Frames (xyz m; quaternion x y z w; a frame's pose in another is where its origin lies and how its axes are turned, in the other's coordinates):
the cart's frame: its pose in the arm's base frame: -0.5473 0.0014 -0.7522 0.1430 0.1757 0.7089 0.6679
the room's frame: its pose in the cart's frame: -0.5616 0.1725 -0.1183 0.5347 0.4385 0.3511 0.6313
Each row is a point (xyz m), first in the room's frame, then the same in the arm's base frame.
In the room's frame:
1: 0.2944 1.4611 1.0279
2: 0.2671 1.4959 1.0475
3: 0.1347 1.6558 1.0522
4: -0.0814 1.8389 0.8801
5: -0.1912 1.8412 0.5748
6: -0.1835 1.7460 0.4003
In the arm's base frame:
1: -0.3052 0.6004 0.5513
2: -0.2652 0.6129 0.5755
3: -0.0995 0.5875 0.6980
4: 0.0988 0.3701 0.8505
5: 0.1131 0.0468 0.8740
6: 0.0308 -0.1229 0.8108

